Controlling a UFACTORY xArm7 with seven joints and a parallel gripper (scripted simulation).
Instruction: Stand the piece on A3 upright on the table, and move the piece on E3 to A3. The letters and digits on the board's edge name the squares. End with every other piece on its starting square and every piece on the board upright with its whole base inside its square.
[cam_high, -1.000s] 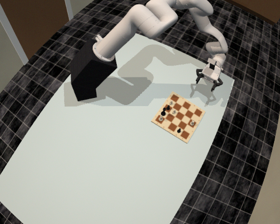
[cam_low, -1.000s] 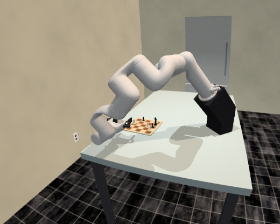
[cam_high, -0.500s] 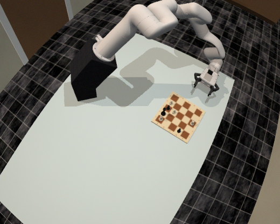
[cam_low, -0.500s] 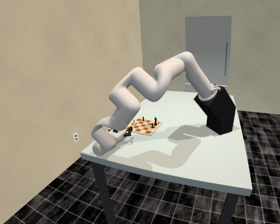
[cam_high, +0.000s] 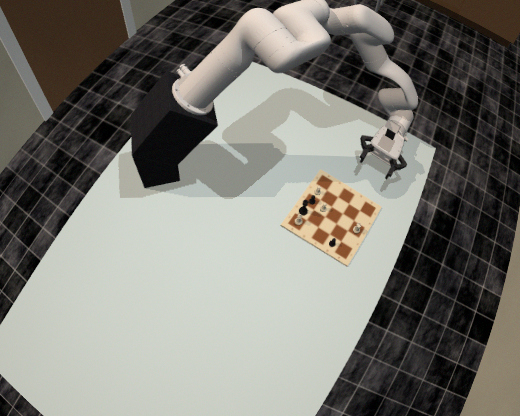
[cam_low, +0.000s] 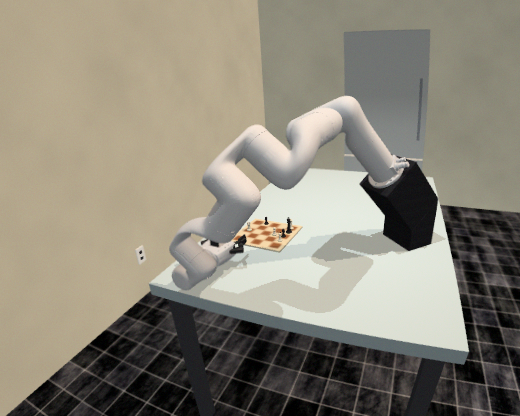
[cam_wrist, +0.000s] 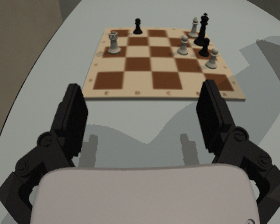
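The tall black piece lies 24 cm to the right of my hand, 6 cm behind it and 3 cm below it. Round my hand: white piece 17 cm to the right, 9 cm ahead, 5 cm below; chessboard 18 cm to the right, 6 cm below, 1 cm ahead.
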